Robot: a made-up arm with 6 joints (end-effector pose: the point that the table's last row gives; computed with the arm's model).
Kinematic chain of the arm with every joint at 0, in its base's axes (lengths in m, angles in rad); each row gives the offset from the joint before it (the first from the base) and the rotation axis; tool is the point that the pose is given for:
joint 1: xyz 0 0 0.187 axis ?
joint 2: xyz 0 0 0 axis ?
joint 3: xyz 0 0 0.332 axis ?
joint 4: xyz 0 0 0 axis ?
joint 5: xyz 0.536 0 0 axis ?
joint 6: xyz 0 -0.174 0 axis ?
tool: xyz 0 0 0
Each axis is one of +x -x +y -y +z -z.
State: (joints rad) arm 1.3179 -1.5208 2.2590 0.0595 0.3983 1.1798
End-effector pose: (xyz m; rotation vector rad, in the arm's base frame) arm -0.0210 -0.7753 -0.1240 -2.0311 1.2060 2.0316
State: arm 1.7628 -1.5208 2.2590 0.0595 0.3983 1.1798
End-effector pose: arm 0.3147 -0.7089 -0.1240 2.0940 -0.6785 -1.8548
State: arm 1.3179 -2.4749 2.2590 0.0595 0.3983 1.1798
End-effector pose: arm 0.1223 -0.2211 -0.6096 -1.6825 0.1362 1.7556
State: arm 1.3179 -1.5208 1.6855 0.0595 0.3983 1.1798
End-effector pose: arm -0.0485 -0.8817 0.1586 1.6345 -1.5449 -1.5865
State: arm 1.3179 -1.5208 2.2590 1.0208 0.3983 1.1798
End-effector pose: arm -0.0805 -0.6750 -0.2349 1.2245 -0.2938 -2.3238
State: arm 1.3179 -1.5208 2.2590 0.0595 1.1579 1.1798
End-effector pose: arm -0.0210 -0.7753 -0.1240 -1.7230 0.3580 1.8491
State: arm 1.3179 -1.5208 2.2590 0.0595 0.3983 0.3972
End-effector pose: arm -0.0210 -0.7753 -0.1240 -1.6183 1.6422 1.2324
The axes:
joint 1: +z
joint 2: +y
joint 3: -y
joint 4: -x
joint 5: -y
joint 6: -x

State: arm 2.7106 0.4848 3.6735 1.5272 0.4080 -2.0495
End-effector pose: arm 0.3416 -0.1487 0.2819 -2.4150 1.1000 -0.2027
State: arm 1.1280 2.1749 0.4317 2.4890 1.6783 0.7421
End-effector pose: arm -0.0026 0.3171 -0.5478 -0.5168 0.7800 -2.6250
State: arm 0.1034 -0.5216 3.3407 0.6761 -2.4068 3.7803
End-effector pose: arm -0.4796 -0.1862 0.0393 -2.2800 0.4635 -1.7182
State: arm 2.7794 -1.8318 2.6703 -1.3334 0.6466 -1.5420
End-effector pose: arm 0.5737 -0.1736 -0.3876 0.4586 1.2830 0.4177
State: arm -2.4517 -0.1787 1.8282 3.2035 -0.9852 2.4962
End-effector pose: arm 0.3232 0.0415 1.0041 -2.3624 -0.8434 0.0722
